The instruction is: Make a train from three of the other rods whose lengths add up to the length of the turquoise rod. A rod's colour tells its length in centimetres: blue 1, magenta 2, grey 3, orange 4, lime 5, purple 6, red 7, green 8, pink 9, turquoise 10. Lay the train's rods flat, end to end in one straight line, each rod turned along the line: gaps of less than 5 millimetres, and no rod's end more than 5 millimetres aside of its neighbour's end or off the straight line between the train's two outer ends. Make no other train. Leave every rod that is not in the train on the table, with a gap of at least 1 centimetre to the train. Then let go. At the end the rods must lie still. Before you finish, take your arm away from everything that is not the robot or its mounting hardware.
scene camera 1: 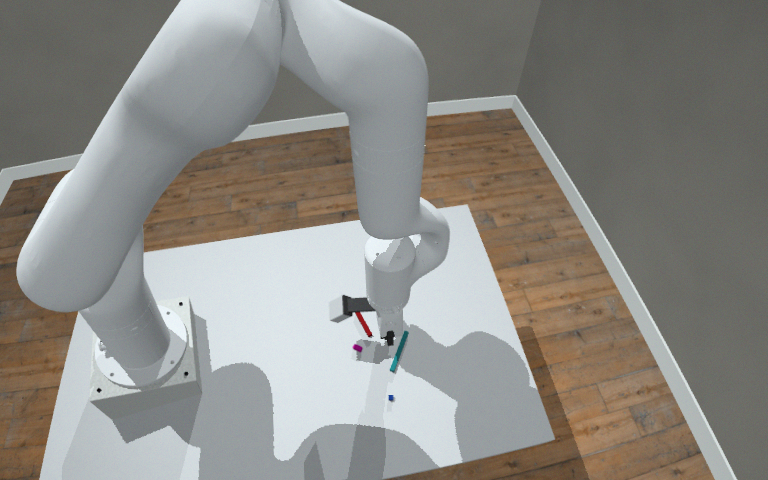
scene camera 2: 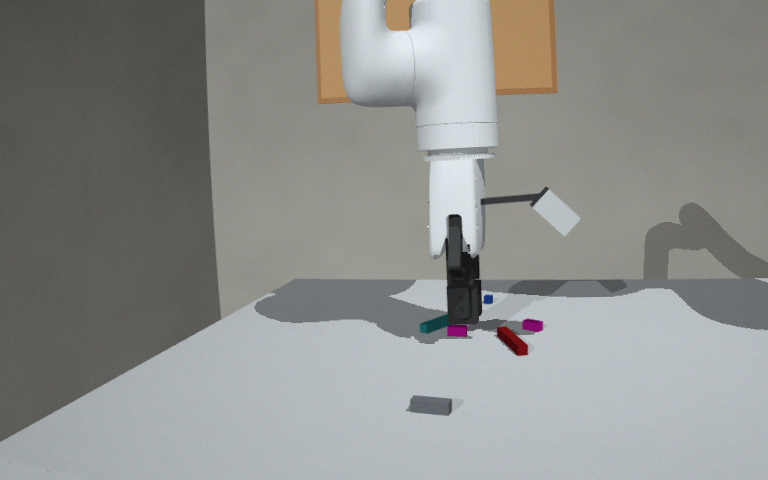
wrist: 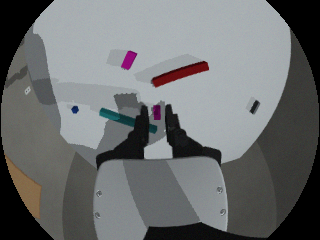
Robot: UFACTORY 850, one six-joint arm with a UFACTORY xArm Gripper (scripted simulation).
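Here is my gripper (scene camera 1: pixel 386 331). I see a grey rod (scene camera 2: pixel 418 404) as well, and then there is my gripper again, the same gripper (wrist: pixel 156 113) that I see from the scene.
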